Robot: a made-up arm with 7 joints.
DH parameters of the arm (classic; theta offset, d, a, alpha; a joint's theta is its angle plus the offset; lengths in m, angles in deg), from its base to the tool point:
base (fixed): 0 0 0 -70
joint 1: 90 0 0 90
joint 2: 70 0 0 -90
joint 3: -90 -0.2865 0.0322 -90
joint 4: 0 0 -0.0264 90
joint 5: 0 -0.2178 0 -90
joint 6: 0 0 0 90
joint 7: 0 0 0 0
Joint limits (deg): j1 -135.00..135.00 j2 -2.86..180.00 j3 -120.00..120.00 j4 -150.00..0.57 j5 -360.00..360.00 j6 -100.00..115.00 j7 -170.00..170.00
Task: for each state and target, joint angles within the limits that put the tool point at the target. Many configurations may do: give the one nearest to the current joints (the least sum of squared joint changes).
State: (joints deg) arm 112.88 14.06 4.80 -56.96 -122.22 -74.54 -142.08
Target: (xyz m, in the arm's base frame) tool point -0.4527 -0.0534 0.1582
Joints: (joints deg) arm 132.20 17.58 7.20 -49.92 -122.22 -74.54 -142.08
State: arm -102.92 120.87 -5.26 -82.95 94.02 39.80 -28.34
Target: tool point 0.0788 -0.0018 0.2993
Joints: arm -118.45 73.58 -26.32 -119.60 94.02 39.80 -28.34
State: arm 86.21 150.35 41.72 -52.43 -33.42 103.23 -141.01
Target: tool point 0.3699 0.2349 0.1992
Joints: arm 56.84 143.75 52.21 -50.77 -33.42 103.23 -141.01
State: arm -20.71 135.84 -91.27 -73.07 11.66 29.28 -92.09
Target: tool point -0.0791 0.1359 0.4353
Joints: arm -37.18 180.00 -42.85 -62.35 11.66 29.28 -92.09
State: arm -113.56 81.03 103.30 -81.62 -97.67 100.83 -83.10
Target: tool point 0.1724 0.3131 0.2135
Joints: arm -123.23 45.82 93.79 -83.89 -97.67 100.83 -83.10
